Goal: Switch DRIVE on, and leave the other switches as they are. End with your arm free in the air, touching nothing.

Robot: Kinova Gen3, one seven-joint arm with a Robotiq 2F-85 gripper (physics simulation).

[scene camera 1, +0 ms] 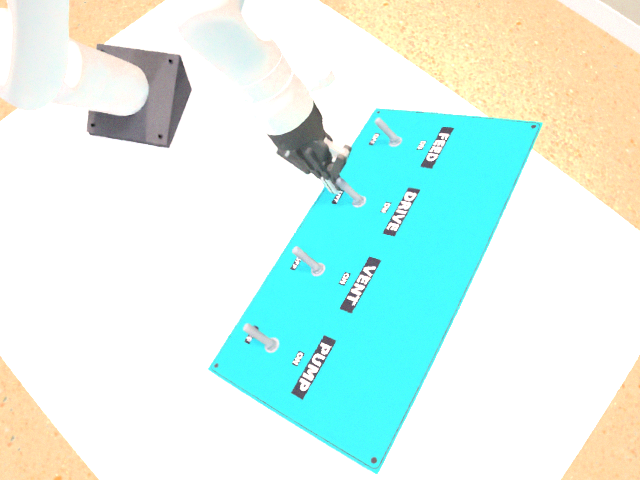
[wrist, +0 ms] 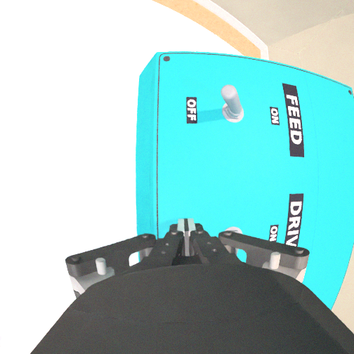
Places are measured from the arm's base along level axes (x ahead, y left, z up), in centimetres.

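Where they show: gripper, between the fingertips: [scene camera 1: 337, 189]; arm's base, origin of its link: [scene camera 1: 124, 89].
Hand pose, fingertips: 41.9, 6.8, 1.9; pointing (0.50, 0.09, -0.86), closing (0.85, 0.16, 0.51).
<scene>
Each offset is from my fingertips to the top centre of the thing, as dx, dy, dz. "spot": to the spot under its first point. Level surfaces: height alone.
The DRIVE switch {spot: +3.1, -0.9, +3.8} [scene camera 1: 352, 193] leans toward its OFF label on the turquoise panel [scene camera 1: 439, 289] [wrist: 200, 170]. In the wrist view its lever is hidden behind the gripper, and part of its base [wrist: 233, 231] shows. My gripper [scene camera 1: 332, 187] [wrist: 185, 228] is shut and empty. Its fingertips are at the OFF side of the DRIVE lever, close to the lever's tip; whether they touch it I cannot tell. The FEED switch {+0.6, +11.1, +5.5} [scene camera 1: 387, 132] [wrist: 231, 100], the VENT switch {+4.1, -12.6, +5.5} [scene camera 1: 308, 260] and the PUMP switch {+5.9, -24.5, +5.5} [scene camera 1: 260, 337] also lean toward their OFF side.
The FEED lever stands to one side of the gripper and the VENT lever to the other, along the same row. The panel lies on a white table {dz -7.8} [scene camera 1: 180, 248] [wrist: 65, 150]. The arm's dark base block [scene camera 1: 162, 98] is at the upper left in the scene view.
</scene>
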